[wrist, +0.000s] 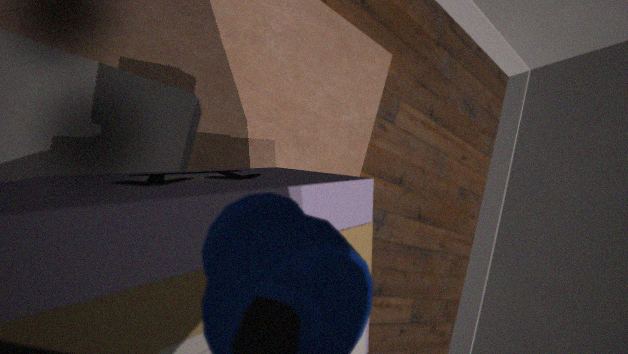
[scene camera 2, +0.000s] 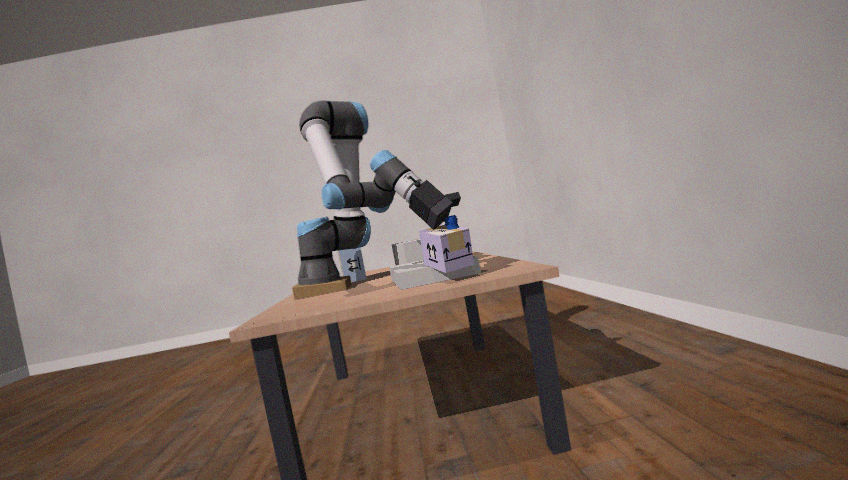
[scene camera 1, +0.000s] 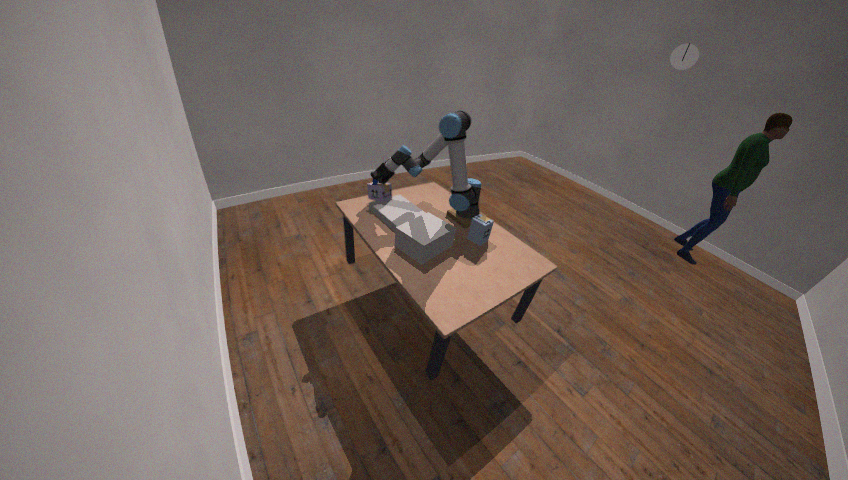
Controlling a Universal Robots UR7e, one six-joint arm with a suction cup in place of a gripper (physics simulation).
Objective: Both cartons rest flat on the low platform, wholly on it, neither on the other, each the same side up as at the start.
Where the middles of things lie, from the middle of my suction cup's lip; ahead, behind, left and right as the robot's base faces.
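Low grey platform (scene camera 2: 413, 274): 4 cm behind my suction cup, 13 cm below, 20 cm to the left. Tall grey block (scene camera 1: 422, 238): 3 cm ahead of my suction cup, 10 cm below, 53 cm to the left.
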